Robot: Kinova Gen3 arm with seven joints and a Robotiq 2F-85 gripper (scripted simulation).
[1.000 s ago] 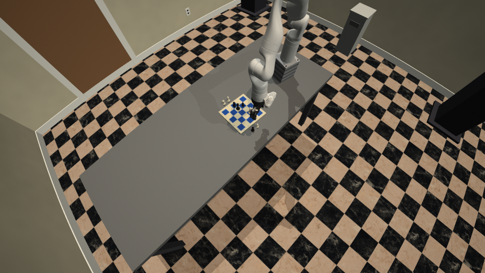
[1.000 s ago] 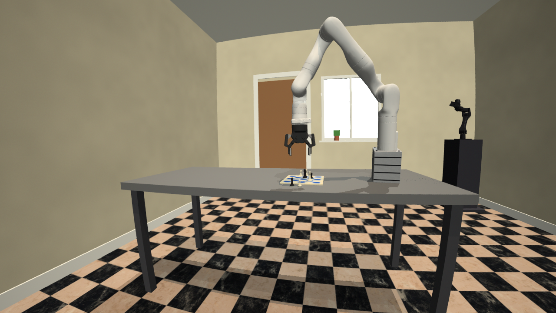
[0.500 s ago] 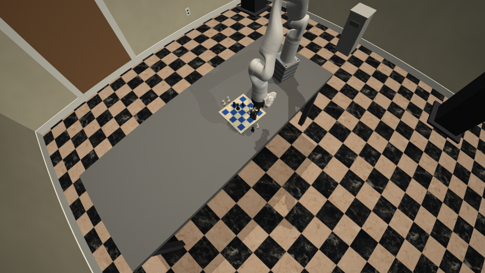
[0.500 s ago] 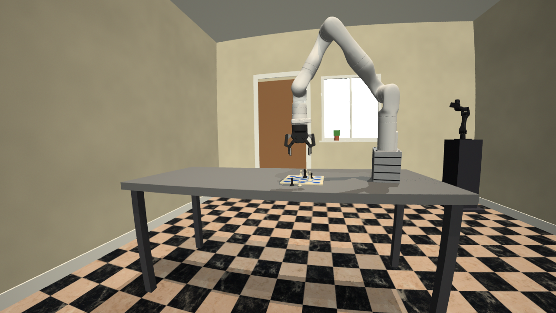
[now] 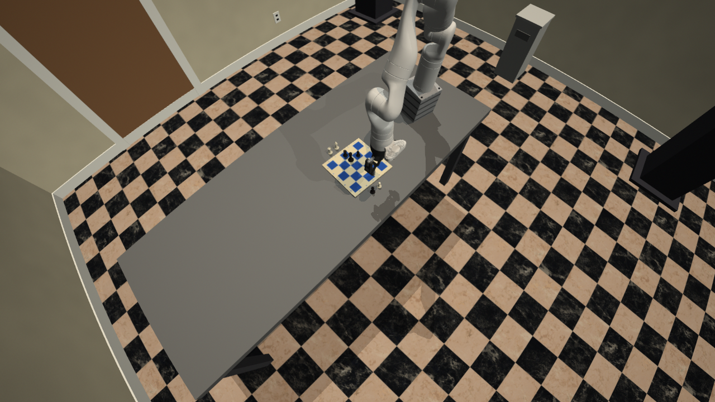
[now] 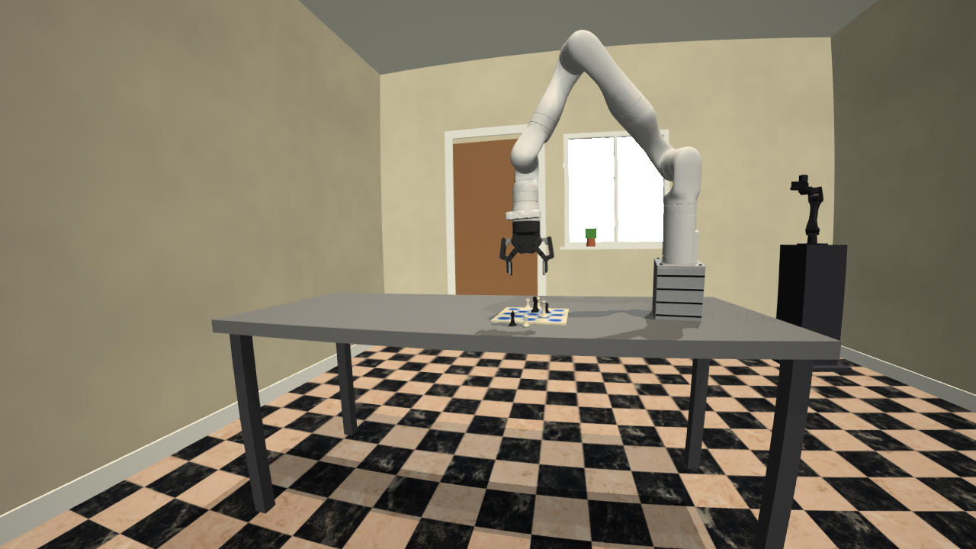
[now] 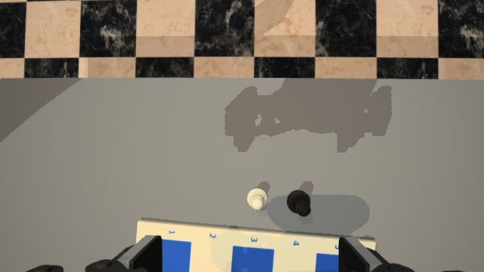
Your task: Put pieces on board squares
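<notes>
Right now the white pawn is 14 cm below my hand. Also, from my hand: chessboard 15 cm below, 14 cm to the right, 1 cm behind; tall white piece 12 cm below, 10 cm to the right, 4 cm behind; black bishop 13 cm below, 4 cm ahead.
</notes>
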